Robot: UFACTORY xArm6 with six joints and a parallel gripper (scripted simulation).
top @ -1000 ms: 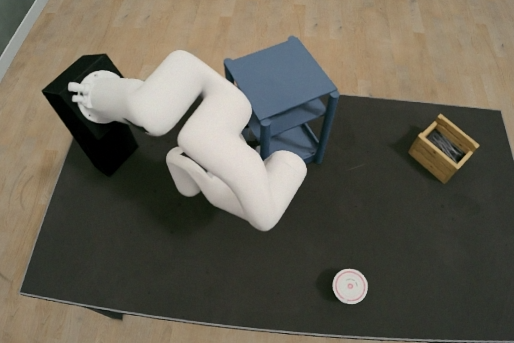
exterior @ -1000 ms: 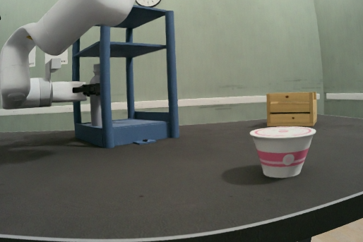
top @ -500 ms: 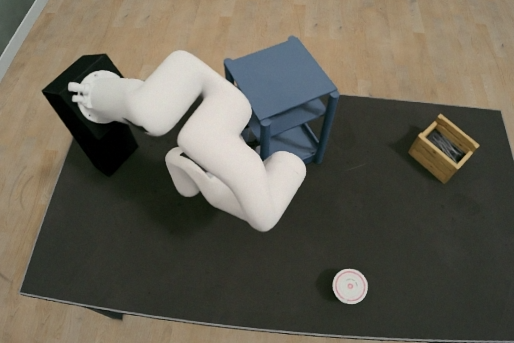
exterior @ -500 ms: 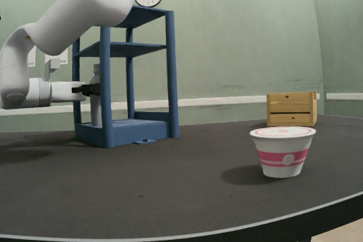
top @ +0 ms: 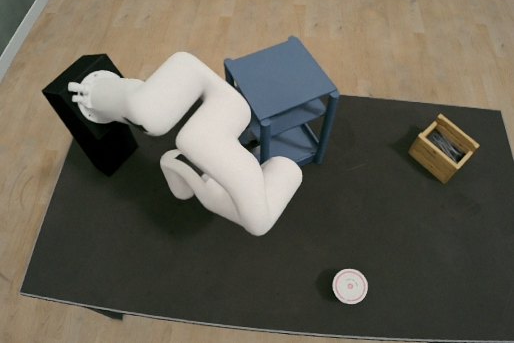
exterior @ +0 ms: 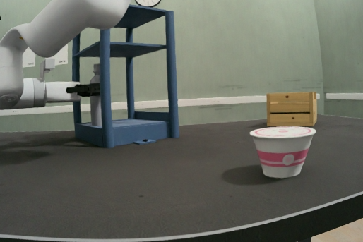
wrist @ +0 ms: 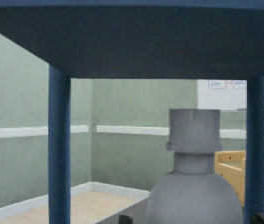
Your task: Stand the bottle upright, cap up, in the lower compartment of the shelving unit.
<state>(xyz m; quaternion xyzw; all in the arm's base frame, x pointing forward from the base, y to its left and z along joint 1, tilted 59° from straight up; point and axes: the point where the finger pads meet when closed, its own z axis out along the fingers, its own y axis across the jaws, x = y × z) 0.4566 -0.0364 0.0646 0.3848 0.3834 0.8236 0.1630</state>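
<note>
Right now my hand is 2 cm short of the bottle and 1 cm below it. The rest, counted from my hand: pink cup 6 cm ahead, 52 cm to the right, 10 cm below; shelving unit 9 cm ahead, 4 cm above; wooden crate 58 cm ahead, 27 cm to the right, 9 cm below.
</note>
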